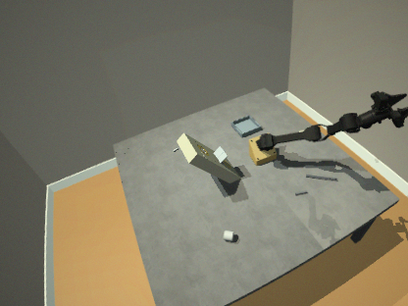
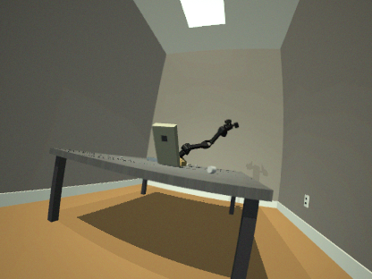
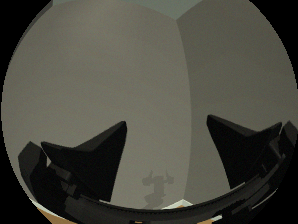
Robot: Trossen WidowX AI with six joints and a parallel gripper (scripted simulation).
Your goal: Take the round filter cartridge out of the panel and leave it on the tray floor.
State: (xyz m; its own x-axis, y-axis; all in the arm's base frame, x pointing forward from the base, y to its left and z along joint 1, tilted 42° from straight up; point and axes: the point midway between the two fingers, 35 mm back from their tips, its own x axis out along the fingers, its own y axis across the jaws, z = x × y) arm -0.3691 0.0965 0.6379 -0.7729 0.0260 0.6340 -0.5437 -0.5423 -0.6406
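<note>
Now: gripper tip 73 cm short of the white round filter cartridge, 51 cm to the left of it and 34 cm above it. Round my gripper tip: blue-grey tray (79 cm to the right, 55 cm below, 30 cm ahead); then flat cream piece (55 cm below, 52 cm to the right); then cream service panel (68 cm ahead, 51 cm to the right, 41 cm below).
</note>
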